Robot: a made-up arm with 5 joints.
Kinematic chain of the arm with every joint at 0, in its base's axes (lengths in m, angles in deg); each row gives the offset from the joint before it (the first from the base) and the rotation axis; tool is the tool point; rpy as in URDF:
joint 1: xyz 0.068 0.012 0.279 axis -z
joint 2: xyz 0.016 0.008 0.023 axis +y
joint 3: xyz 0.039 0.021 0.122 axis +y
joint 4: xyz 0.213 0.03 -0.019 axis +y
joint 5: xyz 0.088 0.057 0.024 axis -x
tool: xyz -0.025 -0.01 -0.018 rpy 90 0 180
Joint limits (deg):
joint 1: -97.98..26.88
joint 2: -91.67..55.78
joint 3: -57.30..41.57
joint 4: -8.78..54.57
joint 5: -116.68..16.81
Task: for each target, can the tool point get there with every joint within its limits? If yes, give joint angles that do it. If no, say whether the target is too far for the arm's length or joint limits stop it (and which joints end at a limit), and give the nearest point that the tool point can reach.
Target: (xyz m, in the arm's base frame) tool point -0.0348 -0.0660 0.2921
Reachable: no: joint limits stop it (at a limit: joint 1, joint 2, joint 3, joint 4) | nearest point -0.0520 0.0343 0.0969 | short by 0.220 m
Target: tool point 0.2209 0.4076 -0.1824
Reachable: no: too far | nearest point 0.1721 0.2813 0.0822 | short by 0.297 m
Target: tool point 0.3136 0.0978 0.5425
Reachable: yes | joints 10.67 -36.25 4.03 20.23 -70.92
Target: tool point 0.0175 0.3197 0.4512
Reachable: yes | joints -78.06 -15.91 0.17 35.90 -20.84
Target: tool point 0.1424 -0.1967 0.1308
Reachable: no: joint limits stop it (at a limit: joint 1, joint 5) | nearest point 0.2571 0.0296 0.1308 | short by 0.254 m
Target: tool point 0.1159 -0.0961 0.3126
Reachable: no: joint limits stop it (at a limit: joint 1, joint 3, joint 4, joint 5) | nearest point 0.3155 0.0000 0.3315 | short by 0.222 m
